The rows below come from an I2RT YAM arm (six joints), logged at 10 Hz.
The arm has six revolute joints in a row. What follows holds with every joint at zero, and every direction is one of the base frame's. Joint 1 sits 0.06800 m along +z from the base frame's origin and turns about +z. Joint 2 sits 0.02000 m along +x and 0.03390 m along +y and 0.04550 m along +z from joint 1 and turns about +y. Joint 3 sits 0.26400 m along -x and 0.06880 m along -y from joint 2 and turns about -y. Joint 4 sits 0.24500 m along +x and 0.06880 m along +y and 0.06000 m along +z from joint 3 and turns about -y. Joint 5 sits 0.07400 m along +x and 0.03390 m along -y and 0.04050 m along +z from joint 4 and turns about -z. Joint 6 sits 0.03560 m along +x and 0.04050 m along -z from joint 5 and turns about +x. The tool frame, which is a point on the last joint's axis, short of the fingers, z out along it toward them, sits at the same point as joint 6; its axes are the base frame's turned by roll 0.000, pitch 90.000 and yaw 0.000 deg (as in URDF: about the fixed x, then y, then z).
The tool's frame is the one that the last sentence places.
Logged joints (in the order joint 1, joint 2, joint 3, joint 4, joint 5, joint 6), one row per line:
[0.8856 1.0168 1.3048 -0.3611 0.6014 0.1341]
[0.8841 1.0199 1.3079 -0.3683 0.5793 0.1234]
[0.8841 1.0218 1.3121 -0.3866 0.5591 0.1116]
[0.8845 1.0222 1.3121 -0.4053 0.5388 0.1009]
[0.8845 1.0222 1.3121 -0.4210 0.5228 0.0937]
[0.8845 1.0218 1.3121 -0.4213 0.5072 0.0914]
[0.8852 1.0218 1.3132 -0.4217 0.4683 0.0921]
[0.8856 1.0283 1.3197 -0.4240 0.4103 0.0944]
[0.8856 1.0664 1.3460 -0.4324 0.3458 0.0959]
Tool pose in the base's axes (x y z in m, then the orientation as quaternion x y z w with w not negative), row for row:
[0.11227 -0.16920 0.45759 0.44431 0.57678 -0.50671 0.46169]
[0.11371 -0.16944 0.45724 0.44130 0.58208 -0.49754 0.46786]
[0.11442 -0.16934 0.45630 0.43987 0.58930 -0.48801 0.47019]
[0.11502 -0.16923 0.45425 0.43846 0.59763 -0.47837 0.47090]
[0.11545 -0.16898 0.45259 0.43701 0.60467 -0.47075 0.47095]
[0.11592 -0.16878 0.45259 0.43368 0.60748 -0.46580 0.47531]
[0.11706 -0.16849 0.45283 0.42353 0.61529 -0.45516 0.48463]
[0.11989 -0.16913 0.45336 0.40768 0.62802 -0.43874 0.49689]
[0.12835 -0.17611 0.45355 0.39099 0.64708 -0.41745 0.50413]
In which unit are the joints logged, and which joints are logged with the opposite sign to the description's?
The joints are logged in radians. Opposite sign: joint 1, joint 6.
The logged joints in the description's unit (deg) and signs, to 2 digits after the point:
[-50.74 58.26 74.76 -20.69 34.46 -7.68]
[-50.66 58.44 74.94 -21.10 33.19 -7.07]
[-50.66 58.54 75.18 -22.15 32.03 -6.39]
[-50.68 58.57 75.18 -23.22 30.87 -5.78]
[-50.68 58.57 75.18 -24.12 29.95 -5.37]
[-50.68 58.54 75.18 -24.14 29.06 -5.24]
[-50.72 58.54 75.24 -24.16 26.83 -5.28]
[-50.74 58.92 75.61 -24.29 23.51 -5.41]
[-50.74 61.10 77.12 -24.77 19.81 -5.49]

